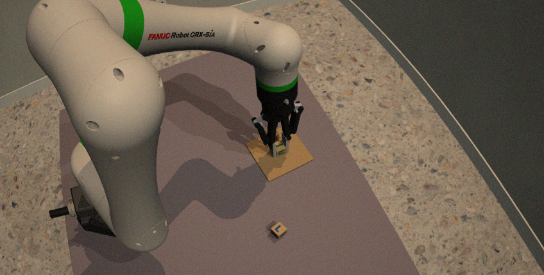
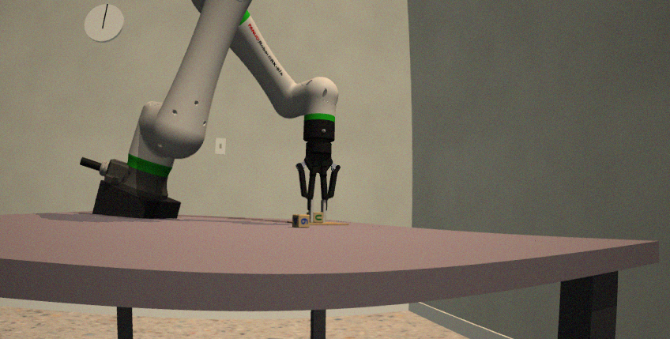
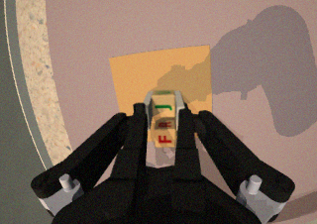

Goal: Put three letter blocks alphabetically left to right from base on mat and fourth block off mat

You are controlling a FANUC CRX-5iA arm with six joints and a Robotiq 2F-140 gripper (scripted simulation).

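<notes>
My hand is 20 mm above the green-lettered block. Also, from my hand: tan mat (40 mm below); block marked 9 (60 mm ahead, 140 mm to the left, 20 mm below); red-lettered block (50 mm to the left, 20 mm below).
</notes>
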